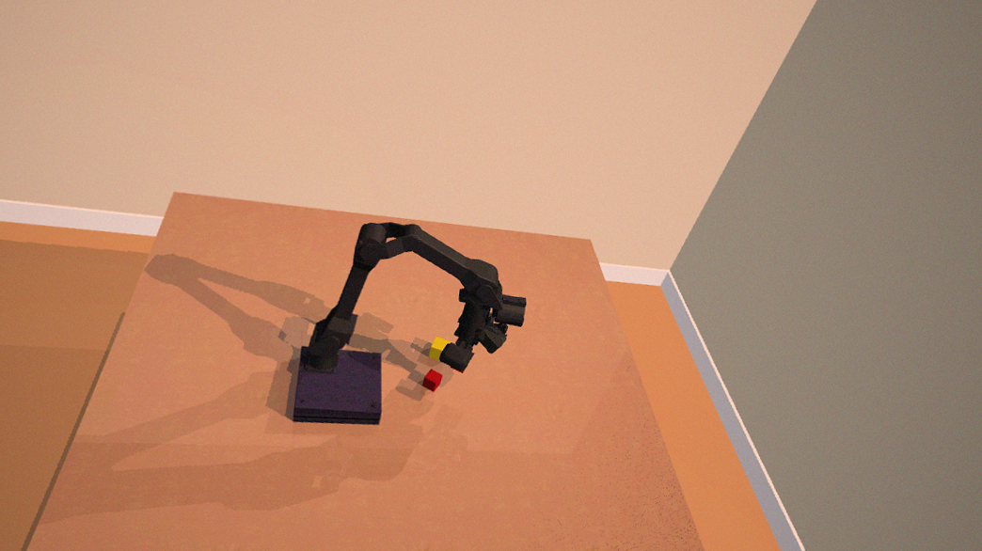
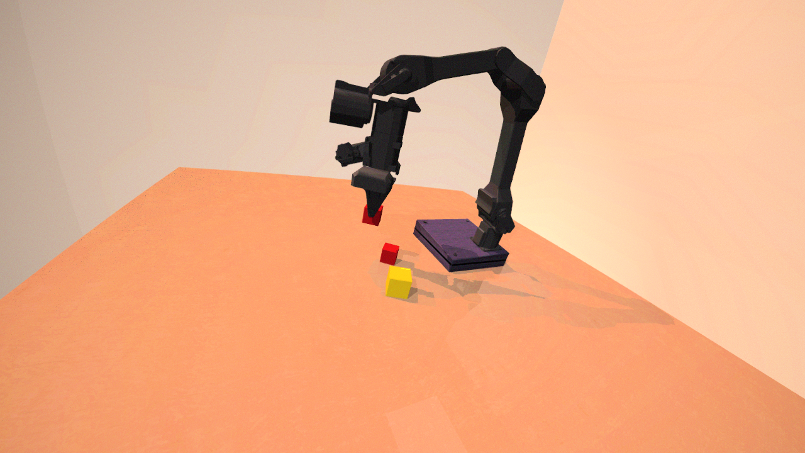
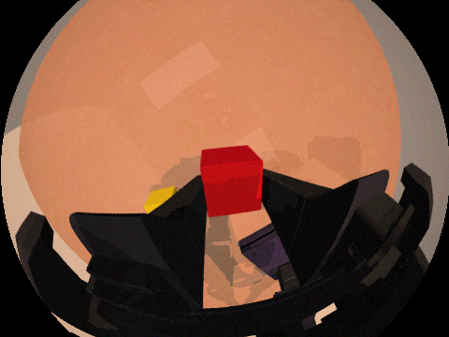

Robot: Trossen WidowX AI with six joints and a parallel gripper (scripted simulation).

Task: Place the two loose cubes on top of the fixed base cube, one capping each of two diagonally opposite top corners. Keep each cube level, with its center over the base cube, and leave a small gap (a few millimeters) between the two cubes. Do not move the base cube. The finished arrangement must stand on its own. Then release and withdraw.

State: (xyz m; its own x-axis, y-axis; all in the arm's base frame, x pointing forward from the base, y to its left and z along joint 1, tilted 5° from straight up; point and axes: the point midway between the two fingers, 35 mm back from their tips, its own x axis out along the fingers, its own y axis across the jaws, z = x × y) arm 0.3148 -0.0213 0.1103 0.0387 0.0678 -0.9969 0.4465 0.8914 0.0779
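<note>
My gripper tip is 110 mm to the right of the yellow base cube, 90 mm above it and 30 mm past it.
</note>
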